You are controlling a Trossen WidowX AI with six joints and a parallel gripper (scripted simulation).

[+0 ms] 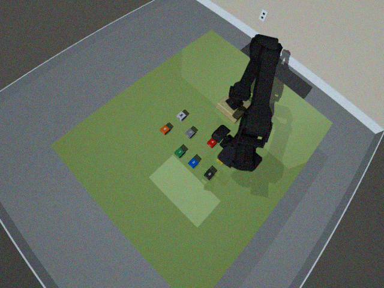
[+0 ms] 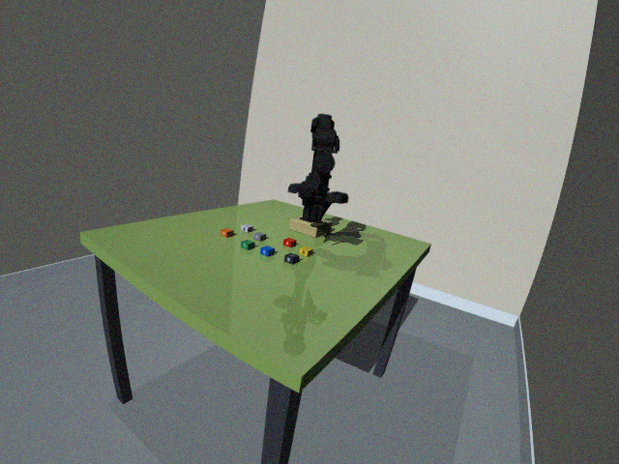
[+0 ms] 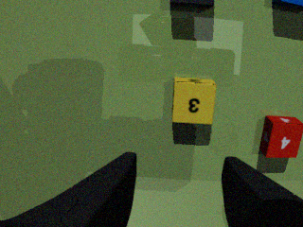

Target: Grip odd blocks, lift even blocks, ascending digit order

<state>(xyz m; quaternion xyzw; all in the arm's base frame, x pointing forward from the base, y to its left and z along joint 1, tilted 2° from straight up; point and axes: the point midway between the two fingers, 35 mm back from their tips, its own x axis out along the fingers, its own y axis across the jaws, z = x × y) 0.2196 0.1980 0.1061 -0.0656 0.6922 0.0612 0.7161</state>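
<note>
The yellow block is 11 cm below my gripper tip and 1 cm to the right of it. Round my gripper tip: red block 11 cm below, 10 cm to the right, 1 cm behind; then blue block 11 cm below, 11 cm ahead, 7 cm to the right; then black block 11 cm below, 9 cm ahead, 1 cm to the left.
</note>
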